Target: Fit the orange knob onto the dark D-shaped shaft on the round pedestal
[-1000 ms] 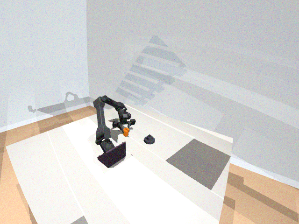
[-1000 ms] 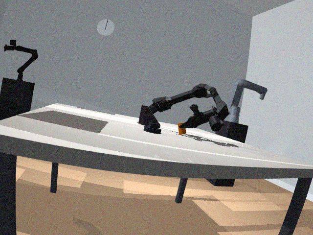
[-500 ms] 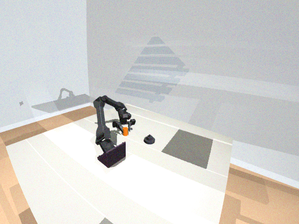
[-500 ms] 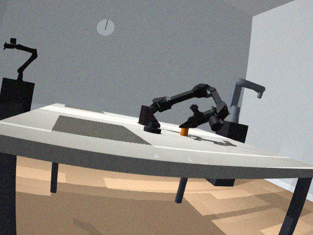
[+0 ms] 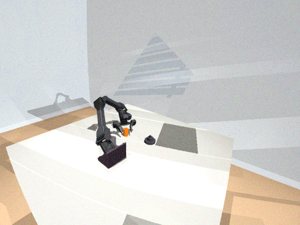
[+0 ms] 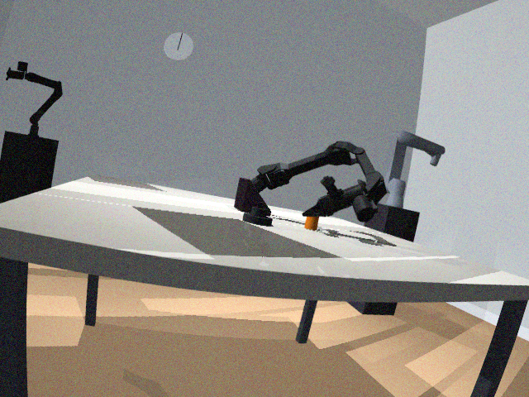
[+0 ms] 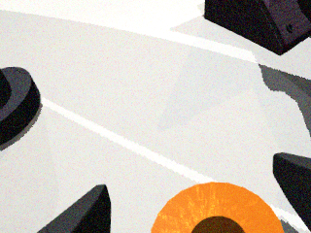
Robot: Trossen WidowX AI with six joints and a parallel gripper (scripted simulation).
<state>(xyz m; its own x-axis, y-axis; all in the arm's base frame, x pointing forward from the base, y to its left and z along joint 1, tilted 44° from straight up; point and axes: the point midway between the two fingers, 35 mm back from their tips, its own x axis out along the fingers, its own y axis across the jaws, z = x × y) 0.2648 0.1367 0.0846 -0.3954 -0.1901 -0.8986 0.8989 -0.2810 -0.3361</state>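
The orange knob lies 30 mm to the left of my gripper tip, 10 mm below it and 10 mm ahead of it. Round my gripper tip: round dark pedestal 170 mm to the right, 90 mm ahead, 10 mm below.
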